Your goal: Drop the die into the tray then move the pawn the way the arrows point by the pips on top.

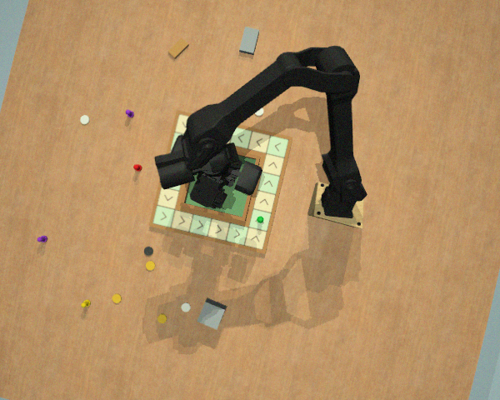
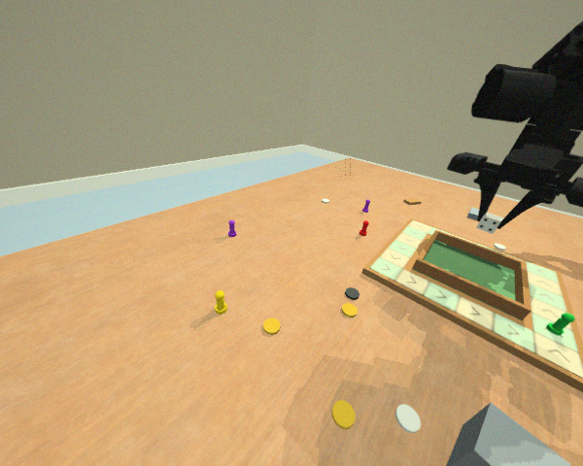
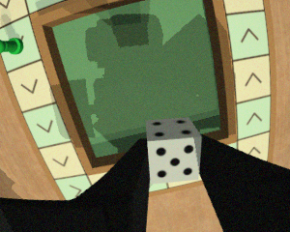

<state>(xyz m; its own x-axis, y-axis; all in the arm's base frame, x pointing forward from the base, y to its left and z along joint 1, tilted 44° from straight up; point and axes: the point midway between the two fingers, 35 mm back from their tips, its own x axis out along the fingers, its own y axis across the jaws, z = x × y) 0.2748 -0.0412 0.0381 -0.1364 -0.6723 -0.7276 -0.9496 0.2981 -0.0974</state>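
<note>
My gripper tip is now 11 cm past the green pawn, 10 cm to the right of it and 7 cm above it. Round my gripper tip: green dice tray 2 cm to the left, 9 cm below; then red pawn 20 cm ahead, 1 cm to the left, 8 cm below; then white die right at my gripper tip.
</note>
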